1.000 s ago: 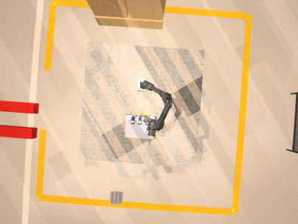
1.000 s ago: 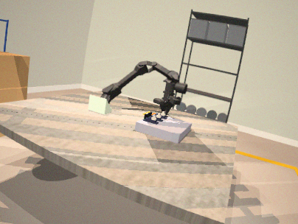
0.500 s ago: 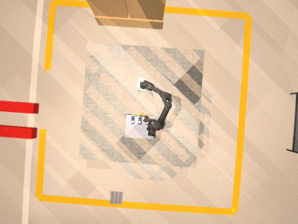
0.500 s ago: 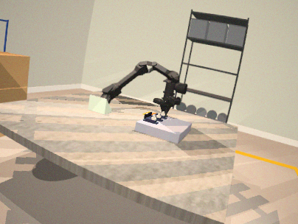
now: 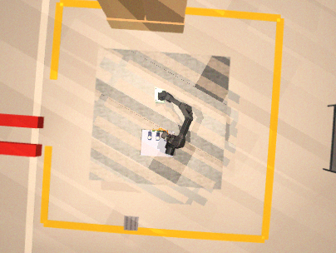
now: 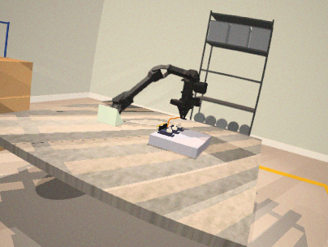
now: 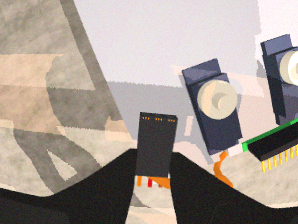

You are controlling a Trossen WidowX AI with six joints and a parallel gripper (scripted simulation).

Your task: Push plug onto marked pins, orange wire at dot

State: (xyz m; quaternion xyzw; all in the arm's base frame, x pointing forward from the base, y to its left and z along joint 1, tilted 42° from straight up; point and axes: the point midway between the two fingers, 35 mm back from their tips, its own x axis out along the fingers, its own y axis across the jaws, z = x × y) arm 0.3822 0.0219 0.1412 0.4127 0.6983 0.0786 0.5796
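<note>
My gripper tip is 1 cm past the servo, 13 cm to the left of it and 6 cm above it. Also, from my gripper tip: printed holder: 10 cm ahead, 13 cm to the right, 8 cm below.
</note>
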